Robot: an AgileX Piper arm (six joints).
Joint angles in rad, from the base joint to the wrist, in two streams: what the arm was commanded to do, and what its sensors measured. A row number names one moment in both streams.
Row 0, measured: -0.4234 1.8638 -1.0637 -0.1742 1.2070 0.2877
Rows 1 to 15, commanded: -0.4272 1.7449 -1.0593 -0.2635 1.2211 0.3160; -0.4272 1.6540 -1.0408 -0.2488 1.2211 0.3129; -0.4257 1.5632 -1.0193 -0.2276 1.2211 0.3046; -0.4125 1.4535 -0.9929 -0.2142 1.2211 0.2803; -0.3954 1.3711 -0.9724 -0.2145 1.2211 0.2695; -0.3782 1.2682 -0.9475 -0.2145 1.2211 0.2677; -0.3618 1.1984 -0.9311 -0.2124 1.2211 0.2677; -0.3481 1.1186 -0.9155 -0.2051 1.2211 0.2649; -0.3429 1.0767 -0.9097 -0.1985 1.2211 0.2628; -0.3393 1.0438 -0.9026 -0.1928 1.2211 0.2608; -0.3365 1.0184 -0.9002 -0.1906 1.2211 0.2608; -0.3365 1.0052 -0.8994 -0.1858 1.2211 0.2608; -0.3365 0.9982 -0.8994 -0.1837 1.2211 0.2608; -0.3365 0.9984 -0.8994 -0.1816 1.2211 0.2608; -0.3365 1.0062 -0.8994 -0.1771 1.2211 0.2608
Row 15, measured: -0.3414 1.0185 -0.9058 -0.1926 1.2210 0.2704
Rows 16 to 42, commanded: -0.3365 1.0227 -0.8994 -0.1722 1.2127 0.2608; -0.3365 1.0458 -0.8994 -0.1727 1.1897 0.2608; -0.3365 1.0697 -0.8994 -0.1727 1.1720 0.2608; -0.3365 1.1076 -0.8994 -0.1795 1.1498 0.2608; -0.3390 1.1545 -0.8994 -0.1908 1.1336 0.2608; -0.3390 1.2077 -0.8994 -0.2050 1.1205 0.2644; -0.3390 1.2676 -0.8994 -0.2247 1.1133 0.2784; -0.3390 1.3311 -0.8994 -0.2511 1.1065 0.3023; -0.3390 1.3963 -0.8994 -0.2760 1.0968 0.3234; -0.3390 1.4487 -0.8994 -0.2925 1.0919 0.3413; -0.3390 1.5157 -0.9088 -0.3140 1.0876 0.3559; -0.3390 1.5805 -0.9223 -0.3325 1.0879 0.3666; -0.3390 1.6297 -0.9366 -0.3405 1.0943 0.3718; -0.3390 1.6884 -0.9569 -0.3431 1.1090 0.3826; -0.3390 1.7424 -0.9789 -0.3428 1.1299 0.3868; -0.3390 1.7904 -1.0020 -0.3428 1.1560 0.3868; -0.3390 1.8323 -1.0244 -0.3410 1.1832 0.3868; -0.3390 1.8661 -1.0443 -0.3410 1.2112 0.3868; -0.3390 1.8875 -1.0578 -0.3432 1.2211 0.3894; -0.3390 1.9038 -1.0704 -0.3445 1.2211 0.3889; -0.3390 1.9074 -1.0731 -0.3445 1.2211 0.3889; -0.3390 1.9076 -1.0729 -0.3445 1.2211 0.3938; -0.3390 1.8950 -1.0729 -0.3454 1.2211 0.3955; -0.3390 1.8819 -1.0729 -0.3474 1.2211 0.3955; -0.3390 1.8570 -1.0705 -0.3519 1.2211 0.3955; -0.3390 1.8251 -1.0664 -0.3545 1.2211 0.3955; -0.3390 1.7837 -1.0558 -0.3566 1.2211 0.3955
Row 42, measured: -0.3414 1.8851 -1.0625 -0.3396 1.2019 0.3884
